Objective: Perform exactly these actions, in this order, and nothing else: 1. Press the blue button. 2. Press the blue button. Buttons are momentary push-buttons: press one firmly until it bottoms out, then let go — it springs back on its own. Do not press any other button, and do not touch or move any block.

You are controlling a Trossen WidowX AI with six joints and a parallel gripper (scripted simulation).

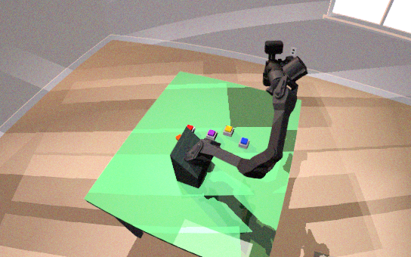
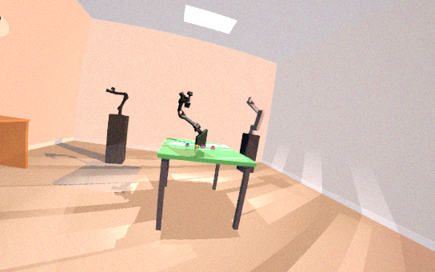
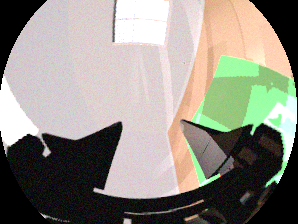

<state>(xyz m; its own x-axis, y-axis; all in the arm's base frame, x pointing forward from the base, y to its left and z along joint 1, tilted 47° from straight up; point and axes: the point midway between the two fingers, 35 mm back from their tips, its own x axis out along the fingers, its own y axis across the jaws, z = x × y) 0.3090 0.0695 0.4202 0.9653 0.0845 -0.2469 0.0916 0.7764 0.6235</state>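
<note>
Right now my gripper tip is 49 cm above the blue button, 7 cm past it and 4 cm to the right of it. Round my gripper tip: red button (49 cm below, 35 cm to the left, 5 cm behind); then yellow button (49 cm below, 14 cm to the left, 1 cm behind); then purple button (49 cm below, 22 cm to the left, 5 cm behind).
</note>
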